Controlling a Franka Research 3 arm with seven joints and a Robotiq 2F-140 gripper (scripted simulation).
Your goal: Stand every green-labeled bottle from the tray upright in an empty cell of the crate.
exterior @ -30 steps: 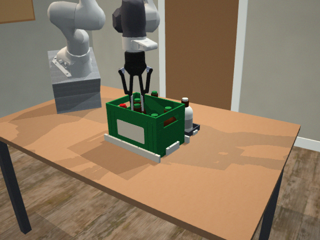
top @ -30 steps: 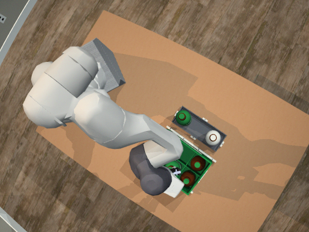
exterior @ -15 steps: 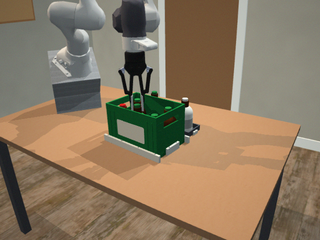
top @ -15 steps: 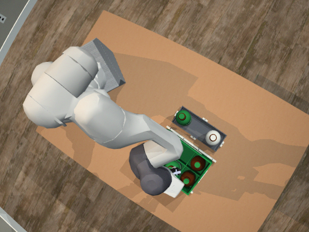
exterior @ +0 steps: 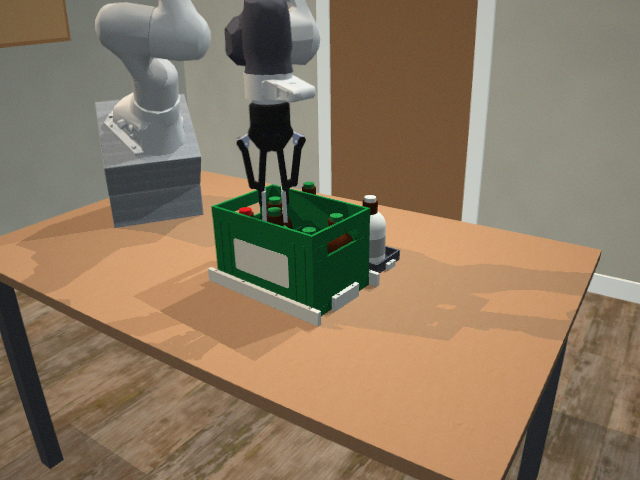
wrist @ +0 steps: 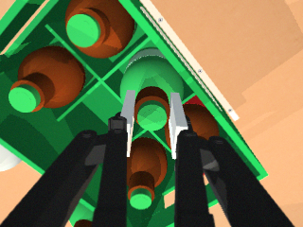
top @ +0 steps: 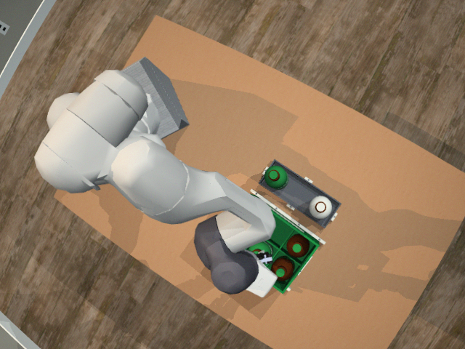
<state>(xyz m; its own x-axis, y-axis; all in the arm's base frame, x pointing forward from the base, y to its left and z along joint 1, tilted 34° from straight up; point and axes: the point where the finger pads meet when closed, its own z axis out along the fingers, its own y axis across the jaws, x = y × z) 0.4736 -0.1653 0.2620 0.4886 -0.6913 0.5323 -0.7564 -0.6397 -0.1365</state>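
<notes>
Now: hand 10 mm short of the green crate, 50 mm to the right of it and 110 mm above it. Round my hand: white-labeled bottle (120 mm ahead, 210 mm to the left, 110 mm below); then grey tray (40 mm ahead, 230 mm to the left, 180 mm below).
</notes>
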